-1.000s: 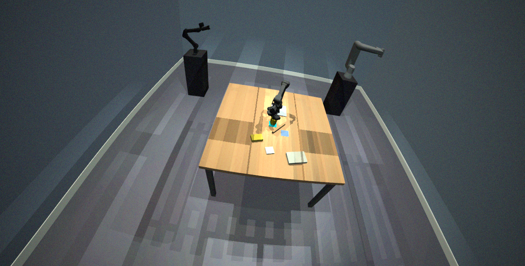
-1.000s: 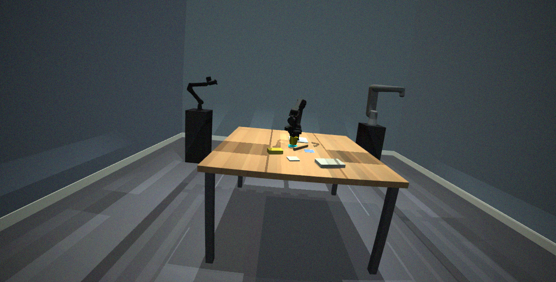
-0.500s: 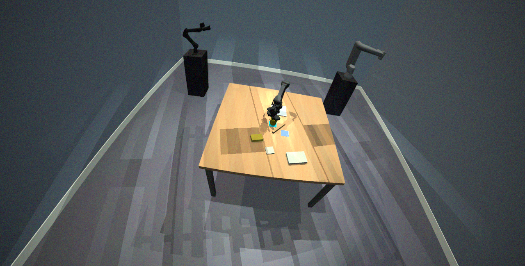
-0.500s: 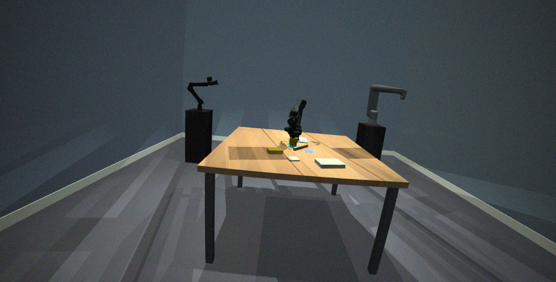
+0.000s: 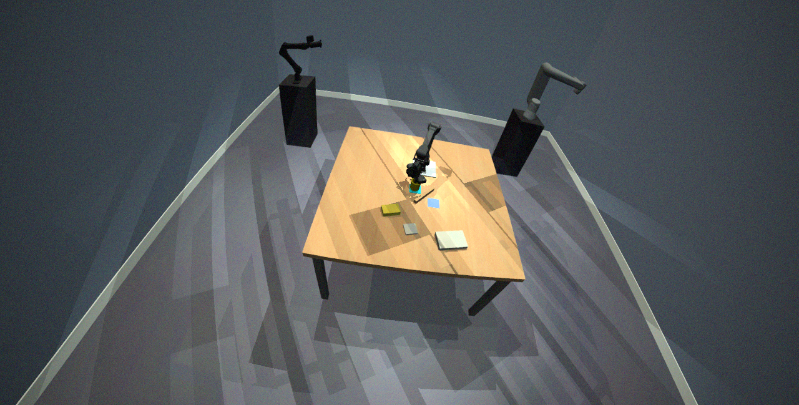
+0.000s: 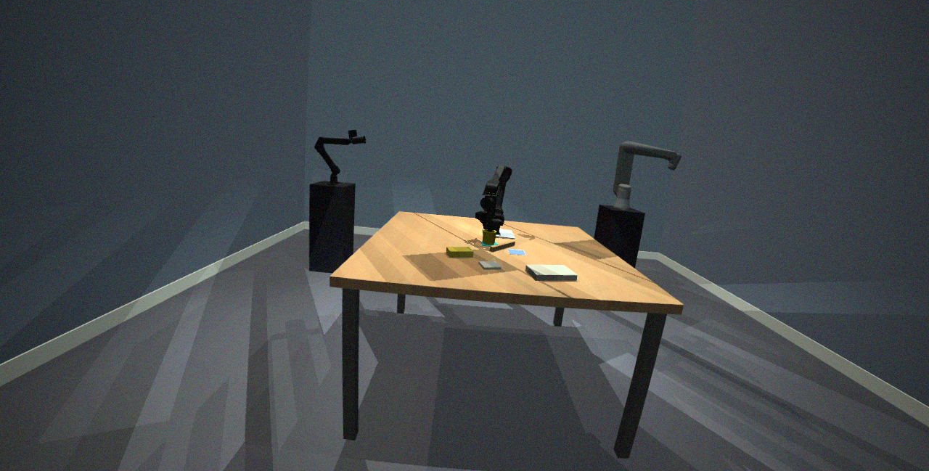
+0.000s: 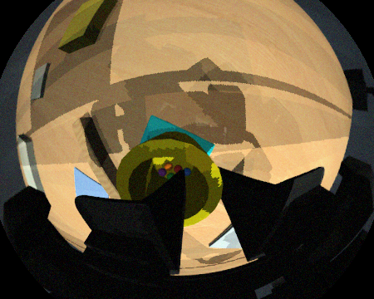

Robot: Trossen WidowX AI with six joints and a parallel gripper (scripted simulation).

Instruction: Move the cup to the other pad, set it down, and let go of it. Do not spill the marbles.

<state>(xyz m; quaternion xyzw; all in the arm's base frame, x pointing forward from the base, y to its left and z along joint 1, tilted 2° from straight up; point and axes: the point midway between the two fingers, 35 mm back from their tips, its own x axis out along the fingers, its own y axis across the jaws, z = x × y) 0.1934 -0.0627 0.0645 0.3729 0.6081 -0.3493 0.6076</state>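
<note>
The yellow cup is 2 cm ahead of my gripper tip, 1 cm to the left of it and 1 cm below it. Also, from my gripper tip: grey-blue pad 14 cm to the left, 14 cm ahead, 5 cm below; small grey tile 38 cm ahead, 4 cm below, 1 cm to the right; cyan pad 5 cm below, 3 cm ahead, 2 cm to the left.
</note>
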